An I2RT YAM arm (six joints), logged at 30 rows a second.
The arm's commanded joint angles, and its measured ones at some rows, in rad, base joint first. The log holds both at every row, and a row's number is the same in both.
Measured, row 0:
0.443, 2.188, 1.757, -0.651, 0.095, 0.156
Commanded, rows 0 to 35:
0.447, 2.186, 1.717, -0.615, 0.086, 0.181
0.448, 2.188, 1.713, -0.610, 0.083, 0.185
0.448, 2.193, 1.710, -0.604, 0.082, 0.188
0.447, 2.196, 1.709, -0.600, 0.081, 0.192
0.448, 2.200, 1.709, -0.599, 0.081, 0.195
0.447, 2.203, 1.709, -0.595, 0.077, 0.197
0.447, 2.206, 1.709, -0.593, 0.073, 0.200
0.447, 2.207, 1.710, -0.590, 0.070, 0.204
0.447, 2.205, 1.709, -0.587, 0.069, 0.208
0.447, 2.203, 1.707, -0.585, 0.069, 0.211
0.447, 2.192, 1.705, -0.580, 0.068, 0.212
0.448, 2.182, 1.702, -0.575, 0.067, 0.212
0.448, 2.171, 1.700, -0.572, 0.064, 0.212
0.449, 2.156, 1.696, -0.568, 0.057, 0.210
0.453, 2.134, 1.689, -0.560, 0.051, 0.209
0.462, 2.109, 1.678, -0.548, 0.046, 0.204
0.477, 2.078, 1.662, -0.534, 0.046, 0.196
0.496, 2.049, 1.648, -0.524, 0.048, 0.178
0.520, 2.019, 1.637, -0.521, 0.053, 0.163
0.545, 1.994, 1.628, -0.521, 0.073, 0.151
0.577, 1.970, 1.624, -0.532, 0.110, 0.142
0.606, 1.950, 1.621, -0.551, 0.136, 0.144
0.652, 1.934, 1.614, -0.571, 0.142, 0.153
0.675, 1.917, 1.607, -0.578, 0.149, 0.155
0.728, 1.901, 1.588, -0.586, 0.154, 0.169
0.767, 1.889, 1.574, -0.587, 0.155, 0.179
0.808, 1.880, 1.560, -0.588, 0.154, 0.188
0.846, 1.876, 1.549, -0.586, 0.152, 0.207
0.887, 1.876, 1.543, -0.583, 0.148, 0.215
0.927, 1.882, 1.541, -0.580, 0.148, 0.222
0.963, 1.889, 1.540, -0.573, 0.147, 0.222
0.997, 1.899, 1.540, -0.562, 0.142, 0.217
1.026, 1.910, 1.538, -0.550, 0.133, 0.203
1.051, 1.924, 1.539, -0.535, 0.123, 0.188
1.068, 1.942, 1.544, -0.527, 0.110, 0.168
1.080, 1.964, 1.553, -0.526, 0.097, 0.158
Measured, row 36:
1.043, 1.901, 1.552, -0.552, 0.121, 0.193
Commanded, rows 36 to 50:
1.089, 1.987, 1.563, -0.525, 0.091, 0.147
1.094, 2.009, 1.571, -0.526, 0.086, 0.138
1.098, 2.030, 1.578, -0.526, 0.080, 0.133
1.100, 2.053, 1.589, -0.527, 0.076, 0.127
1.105, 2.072, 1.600, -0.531, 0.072, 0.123
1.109, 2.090, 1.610, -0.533, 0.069, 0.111
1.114, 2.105, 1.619, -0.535, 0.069, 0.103
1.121, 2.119, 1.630, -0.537, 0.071, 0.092
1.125, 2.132, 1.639, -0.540, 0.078, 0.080
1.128, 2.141, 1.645, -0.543, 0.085, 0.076
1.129, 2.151, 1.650, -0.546, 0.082, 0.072
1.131, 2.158, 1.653, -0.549, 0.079, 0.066
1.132, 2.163, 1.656, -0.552, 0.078, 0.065
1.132, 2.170, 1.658, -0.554, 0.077, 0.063
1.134, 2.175, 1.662, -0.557, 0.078, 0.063
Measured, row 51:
1.121, 2.153, 1.619, -0.548, 0.083, 0.090
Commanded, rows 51 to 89:
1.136, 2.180, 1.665, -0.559, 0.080, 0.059
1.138, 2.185, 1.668, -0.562, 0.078, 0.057
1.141, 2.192, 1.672, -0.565, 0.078, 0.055
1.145, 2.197, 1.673, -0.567, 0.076, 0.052
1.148, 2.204, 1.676, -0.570, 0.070, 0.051
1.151, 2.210, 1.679, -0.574, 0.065, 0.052
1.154, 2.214, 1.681, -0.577, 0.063, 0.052
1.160, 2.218, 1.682, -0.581, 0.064, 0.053
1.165, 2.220, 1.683, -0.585, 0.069, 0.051
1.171, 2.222, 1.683, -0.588, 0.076, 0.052
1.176, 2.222, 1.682, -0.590, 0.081, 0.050
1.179, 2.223, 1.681, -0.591, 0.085, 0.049
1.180, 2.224, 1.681, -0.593, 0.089, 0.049
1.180, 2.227, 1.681, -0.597, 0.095, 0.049
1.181, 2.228, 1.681, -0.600, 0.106, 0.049
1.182, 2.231, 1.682, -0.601, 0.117, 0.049
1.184, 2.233, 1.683, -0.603, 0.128, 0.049
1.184, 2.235, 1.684, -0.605, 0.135, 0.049
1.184, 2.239, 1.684, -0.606, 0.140, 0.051
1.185, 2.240, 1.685, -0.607, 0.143, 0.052
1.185, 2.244, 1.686, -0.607, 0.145, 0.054
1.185, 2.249, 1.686, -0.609, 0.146, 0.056
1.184, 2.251, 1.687, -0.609, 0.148, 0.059
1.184, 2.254, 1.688, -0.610, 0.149, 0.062
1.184, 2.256, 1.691, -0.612, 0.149, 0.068
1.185, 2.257, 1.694, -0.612, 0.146, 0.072
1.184, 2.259, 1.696, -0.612, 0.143, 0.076
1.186, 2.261, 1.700, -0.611, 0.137, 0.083
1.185, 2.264, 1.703, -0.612, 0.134, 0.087
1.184, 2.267, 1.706, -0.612, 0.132, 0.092
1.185, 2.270, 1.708, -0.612, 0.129, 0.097
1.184, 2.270, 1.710, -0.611, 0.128, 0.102
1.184, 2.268, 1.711, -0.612, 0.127, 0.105
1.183, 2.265, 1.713, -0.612, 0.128, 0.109
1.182, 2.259, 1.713, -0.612, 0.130, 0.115
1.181, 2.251, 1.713, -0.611, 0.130, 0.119
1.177, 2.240, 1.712, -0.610, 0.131, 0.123
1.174, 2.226, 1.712, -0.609, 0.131, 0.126
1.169, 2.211, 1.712, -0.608, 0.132, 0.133
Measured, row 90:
1.177, 2.240, 1.693, -0.598, 0.128, 0.099
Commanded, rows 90 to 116:
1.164, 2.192, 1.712, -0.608, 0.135, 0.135
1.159, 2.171, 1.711, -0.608, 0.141, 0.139
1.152, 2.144, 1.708, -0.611, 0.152, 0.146
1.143, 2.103, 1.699, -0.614, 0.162, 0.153
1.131, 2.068, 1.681, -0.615, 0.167, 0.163
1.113, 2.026, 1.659, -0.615, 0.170, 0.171
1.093, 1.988, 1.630, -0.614, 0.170, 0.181
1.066, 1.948, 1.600, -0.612, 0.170, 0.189
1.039, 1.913, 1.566, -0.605, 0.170, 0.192
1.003, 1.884, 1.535, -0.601, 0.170, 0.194
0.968, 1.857, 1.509, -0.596, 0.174, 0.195
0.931, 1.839, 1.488, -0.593, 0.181, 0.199
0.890, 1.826, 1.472, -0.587, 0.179, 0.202
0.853, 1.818, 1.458, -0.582, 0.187, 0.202
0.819, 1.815, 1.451, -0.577, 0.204, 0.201
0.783, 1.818, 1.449, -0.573, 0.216, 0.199
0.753, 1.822, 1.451, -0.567, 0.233, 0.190
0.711, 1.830, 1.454, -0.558, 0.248, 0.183
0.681, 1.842, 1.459, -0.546, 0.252, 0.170
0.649, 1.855, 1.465, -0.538, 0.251, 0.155
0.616, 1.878, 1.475, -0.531, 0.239, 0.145
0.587, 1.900, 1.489, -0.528, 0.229, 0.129
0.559, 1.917, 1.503, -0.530, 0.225, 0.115
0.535, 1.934, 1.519, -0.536, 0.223, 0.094
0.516, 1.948, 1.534, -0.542, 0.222, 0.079
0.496, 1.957, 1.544, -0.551, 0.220, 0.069
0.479, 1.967, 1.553, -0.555, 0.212, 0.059
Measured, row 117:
0.530, 1.932, 1.492, -0.568, 0.218, 0.125
